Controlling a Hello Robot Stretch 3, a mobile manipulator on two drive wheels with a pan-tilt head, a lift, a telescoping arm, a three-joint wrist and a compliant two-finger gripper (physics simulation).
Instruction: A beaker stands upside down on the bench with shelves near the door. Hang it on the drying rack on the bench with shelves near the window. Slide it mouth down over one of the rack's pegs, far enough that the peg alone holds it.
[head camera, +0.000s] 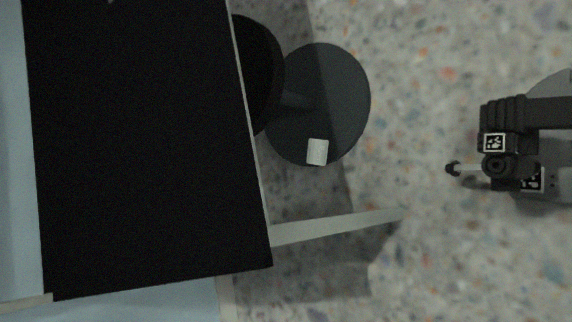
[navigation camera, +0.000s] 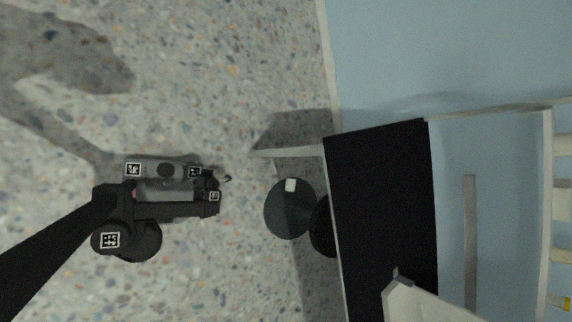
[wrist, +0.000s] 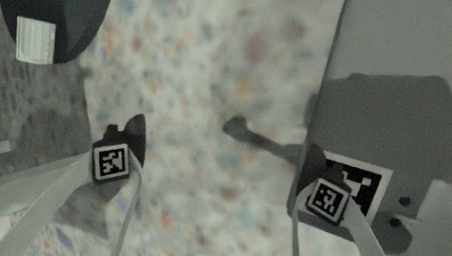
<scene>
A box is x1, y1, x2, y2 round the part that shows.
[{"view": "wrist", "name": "my gripper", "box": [0, 114, 384, 255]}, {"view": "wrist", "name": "clear beaker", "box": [16, 16, 55, 64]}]
</scene>
